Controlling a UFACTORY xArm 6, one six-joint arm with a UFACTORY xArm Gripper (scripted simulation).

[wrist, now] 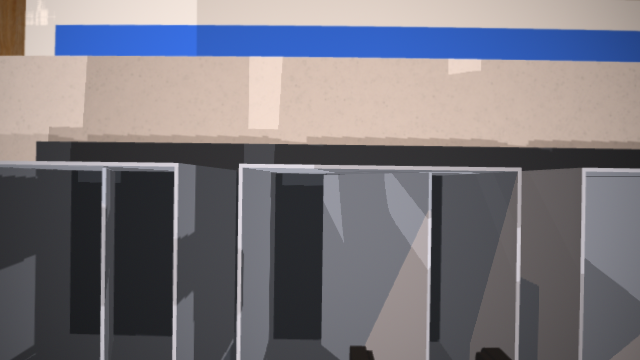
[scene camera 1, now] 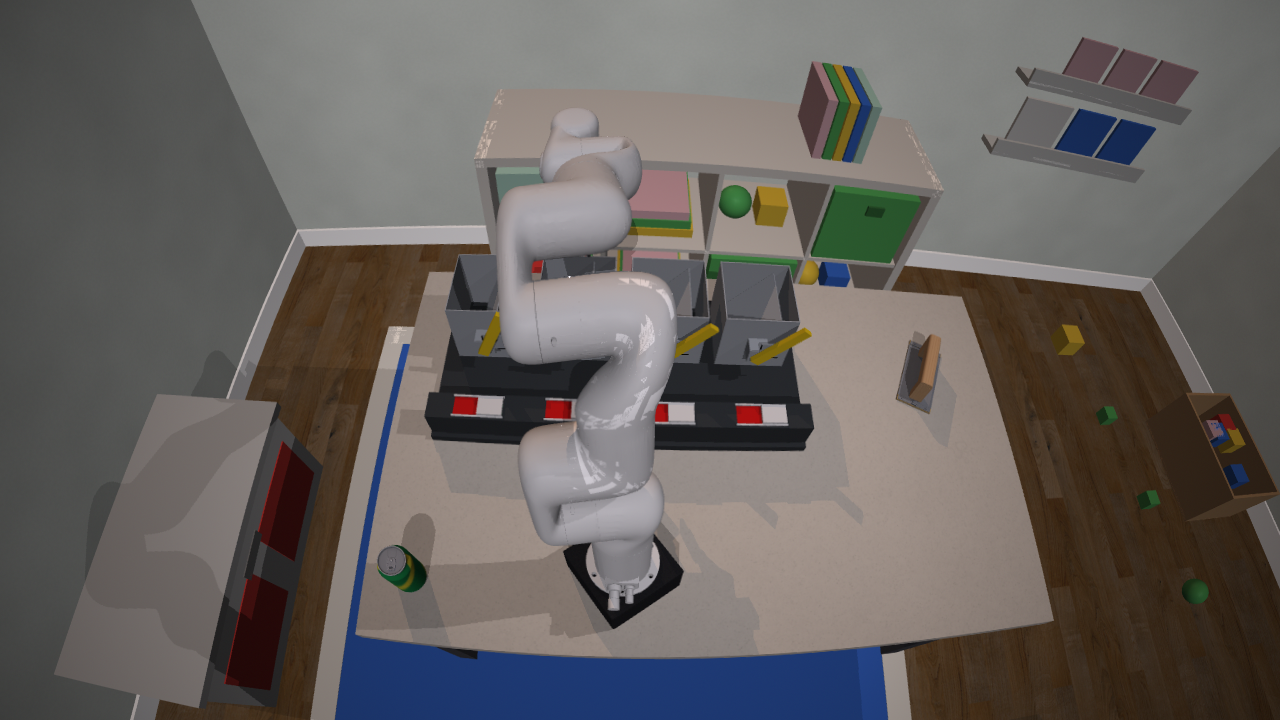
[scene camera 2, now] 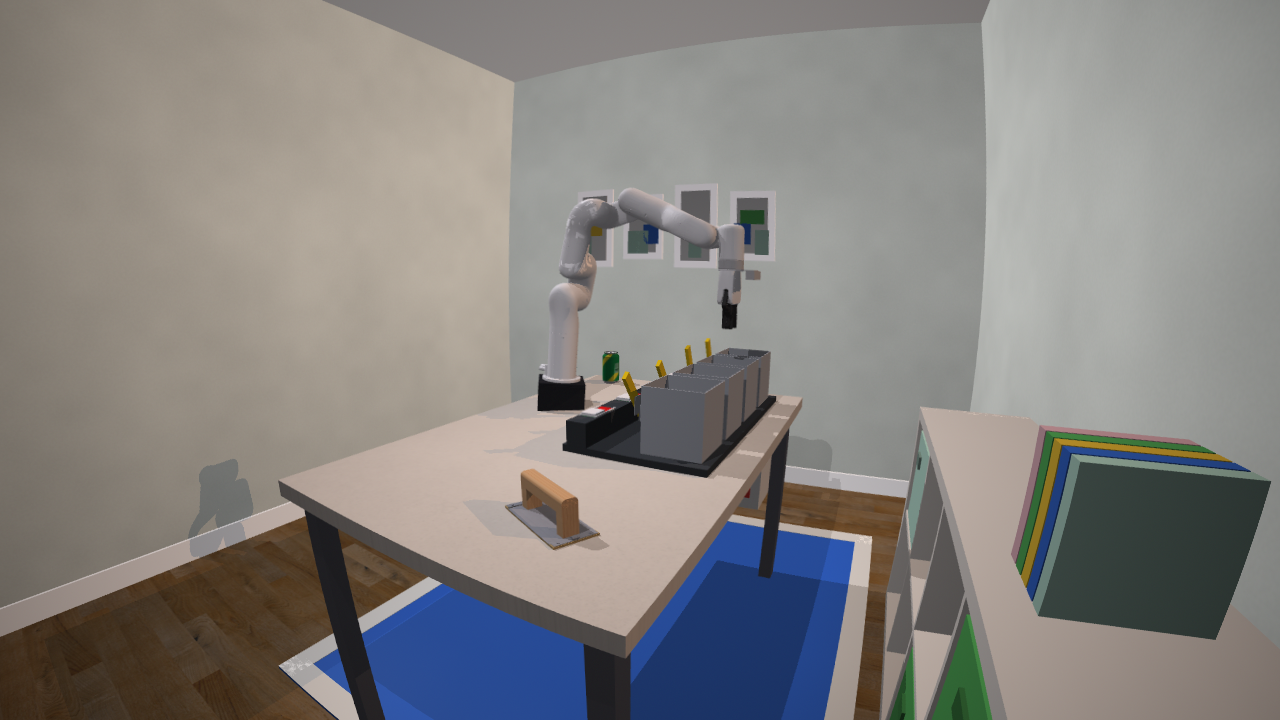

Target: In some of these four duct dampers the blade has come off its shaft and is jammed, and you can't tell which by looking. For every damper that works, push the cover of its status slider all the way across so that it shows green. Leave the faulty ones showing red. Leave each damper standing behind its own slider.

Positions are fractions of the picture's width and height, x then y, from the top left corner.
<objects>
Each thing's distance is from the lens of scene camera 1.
duct damper (scene camera 1: 0.59, 0.43): 1.31 m
duct damper (scene camera 1: 0.53, 0.38): 1.31 m
duct damper (scene camera 1: 0.45, 0.37): 1.30 m
</objects>
